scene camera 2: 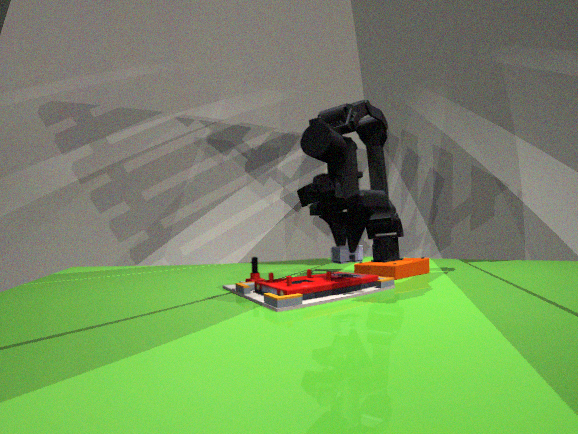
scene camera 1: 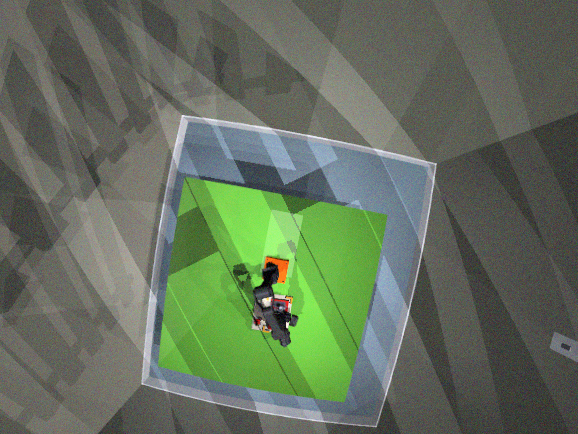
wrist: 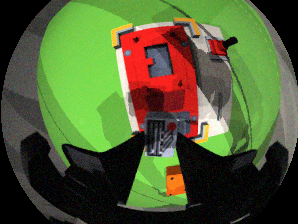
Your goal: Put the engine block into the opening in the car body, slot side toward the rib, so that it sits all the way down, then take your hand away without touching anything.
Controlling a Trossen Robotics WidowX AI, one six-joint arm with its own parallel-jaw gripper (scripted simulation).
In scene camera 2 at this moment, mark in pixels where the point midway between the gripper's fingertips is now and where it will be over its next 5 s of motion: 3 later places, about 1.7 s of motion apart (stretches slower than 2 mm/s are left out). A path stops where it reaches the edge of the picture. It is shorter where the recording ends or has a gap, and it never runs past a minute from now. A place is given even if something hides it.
My gripper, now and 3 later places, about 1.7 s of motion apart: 346, 251; 333, 214; 299, 257; 299, 259
